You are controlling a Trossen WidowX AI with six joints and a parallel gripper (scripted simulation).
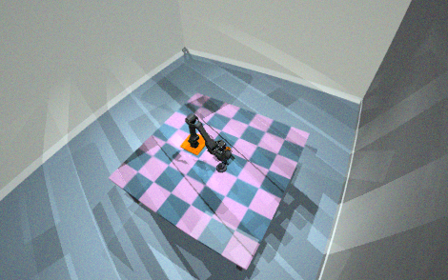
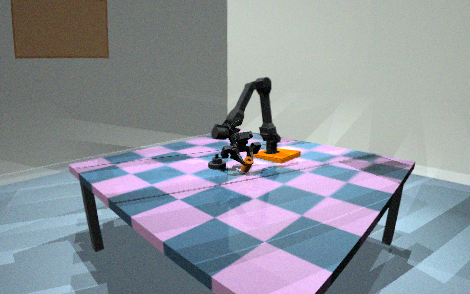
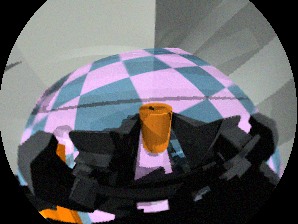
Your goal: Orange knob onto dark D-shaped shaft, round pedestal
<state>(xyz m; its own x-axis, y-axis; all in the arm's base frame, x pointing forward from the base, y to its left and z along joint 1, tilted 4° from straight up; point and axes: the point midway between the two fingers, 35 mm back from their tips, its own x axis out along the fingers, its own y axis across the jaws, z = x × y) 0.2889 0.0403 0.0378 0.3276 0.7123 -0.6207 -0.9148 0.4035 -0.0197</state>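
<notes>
The orange knob is 1 cm to the right of my gripper tip, 1 cm below it and 1 cm behind it. From my gripper tip the other things lie so: dark round pedestal (17 cm to the right, 2 cm ahead, 1 cm below).
</notes>
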